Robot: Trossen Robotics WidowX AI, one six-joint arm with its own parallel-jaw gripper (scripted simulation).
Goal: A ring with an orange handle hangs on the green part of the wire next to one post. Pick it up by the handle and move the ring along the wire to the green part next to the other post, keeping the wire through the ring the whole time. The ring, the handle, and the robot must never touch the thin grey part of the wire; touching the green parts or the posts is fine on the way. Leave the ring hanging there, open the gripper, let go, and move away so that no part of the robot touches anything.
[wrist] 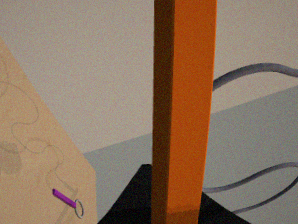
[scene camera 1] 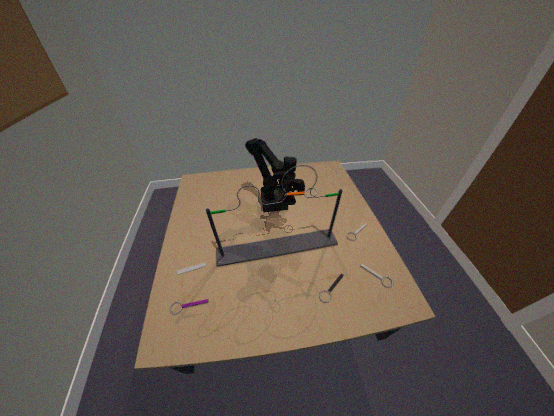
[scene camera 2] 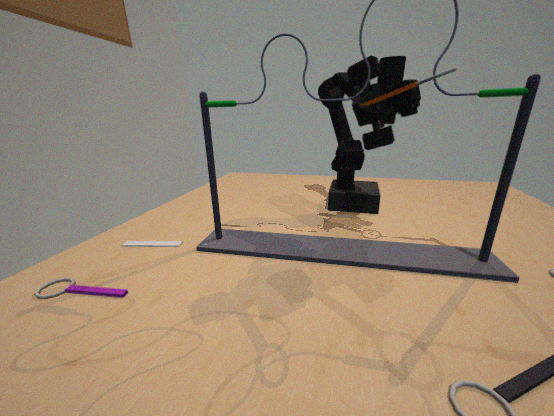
Labels:
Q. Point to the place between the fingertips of my gripper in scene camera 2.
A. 354,106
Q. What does my gripper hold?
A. A ring.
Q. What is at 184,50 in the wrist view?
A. A ring.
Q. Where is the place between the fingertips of my gripper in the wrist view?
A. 153,173

